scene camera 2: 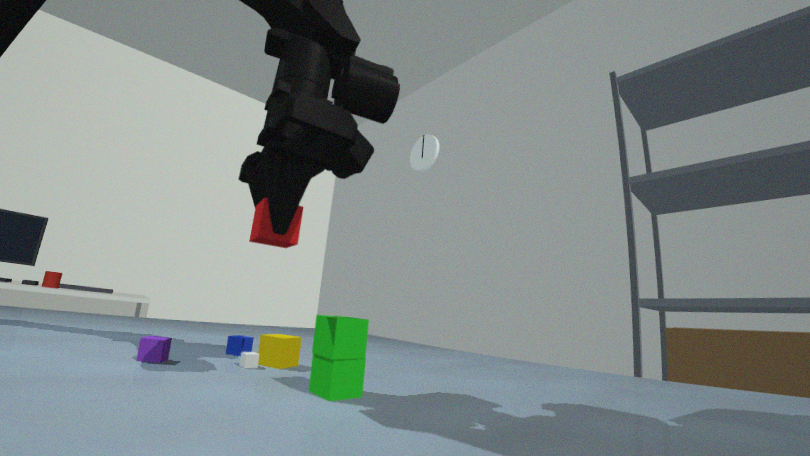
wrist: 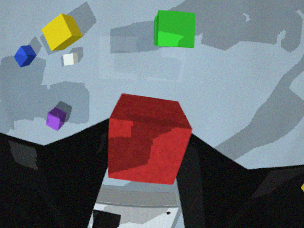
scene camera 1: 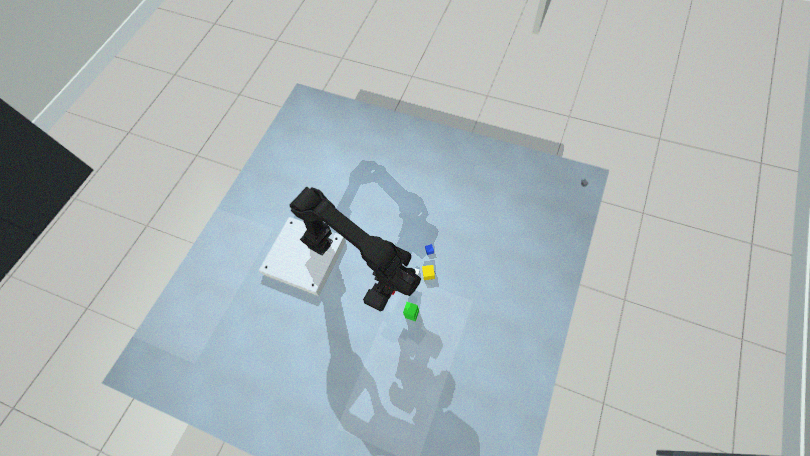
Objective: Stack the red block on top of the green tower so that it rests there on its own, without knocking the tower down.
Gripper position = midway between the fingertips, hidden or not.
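Looking through scene camera 2, I find my gripper (scene camera 2: pixel 273 236), and it carries a red block (scene camera 2: pixel 262 231). A yellow block (scene camera 2: pixel 279 351) and a purple block (scene camera 2: pixel 151 348) are visible there too. In the wrist view I can see the red block (wrist: pixel 148 136) together with my gripper (wrist: pixel 146 127), and the yellow block (wrist: pixel 63 31) is there as well. Scene camera 1 also gives me my gripper (scene camera 1: pixel 390 287).
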